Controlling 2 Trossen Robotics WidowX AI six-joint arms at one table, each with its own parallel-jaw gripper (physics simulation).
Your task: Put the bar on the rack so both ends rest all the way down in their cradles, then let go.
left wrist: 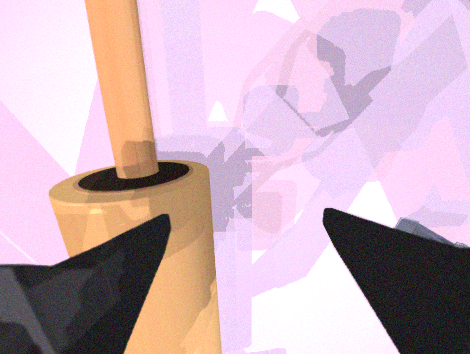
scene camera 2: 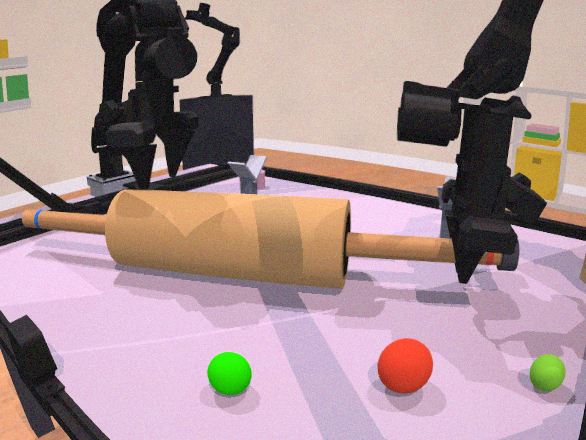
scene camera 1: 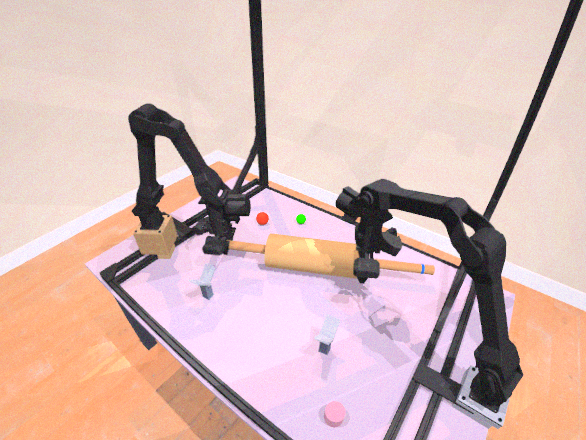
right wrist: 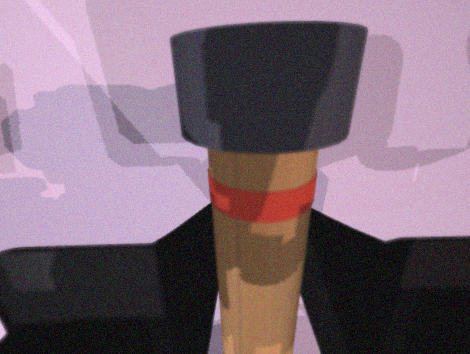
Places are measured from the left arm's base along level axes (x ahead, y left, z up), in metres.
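Pixels of known places: left gripper, fingertip midpoint: (left wrist: 247, 218) (scene camera 2: 159, 183); right gripper, fingertip midpoint: (scene camera 2: 461, 277) (scene camera 1: 227, 251) (right wrist: 251, 205); left arm's base, origin of the base link: (scene camera 2: 112, 174) (scene camera 1: 486, 393); right arm's base, origin of the base link: (scene camera 1: 152, 223).
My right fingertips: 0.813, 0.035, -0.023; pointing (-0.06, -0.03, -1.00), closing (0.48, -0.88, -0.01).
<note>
Ahead of a thing's pixels: the offset from my right fingertips to its top centre, as dx, dy, dz.
The bar, a wooden rolling pin (scene camera 1: 310, 255) (scene camera 2: 225, 240) (left wrist: 175, 310) (right wrist: 265, 255), has a thick roller, thin handles, a blue band, a red band and a dark end cap. It is outside the rack's two grey cradles: one cradle @[-0.082, +0.152, +0.079] (scene camera 1: 206, 286) stands left, the other cradle @[-0.444, +0.057, +0.079] (scene camera 1: 327, 336) (scene camera 2: 247, 175) nearer the middle in scene camera 1. My right gripper (scene camera 1: 216, 245) (scene camera 2: 466, 257) (right wrist: 251, 205) is shut on the red-banded handle. My left gripper (scene camera 1: 365, 274) (scene camera 2: 159, 181) (left wrist: 247, 218) is open by the roller's blue-banded end; one finger overlaps the roller in its wrist view.
A red ball @[+0.031, -0.204, +0.029] (scene camera 1: 262, 218) (scene camera 2: 405, 366) and a green ball @[-0.080, -0.300, +0.019] (scene camera 1: 301, 219) (scene camera 2: 229, 373) lie on the far side of the bar in scene camera 1. A lime ball @[+0.144, -0.136, +0.015] (scene camera 2: 547, 372) lies near them. A pink cylinder @[-0.558, +0.196, +0.018] (scene camera 1: 335, 414) stands near the front. Black rails edge the table.
</note>
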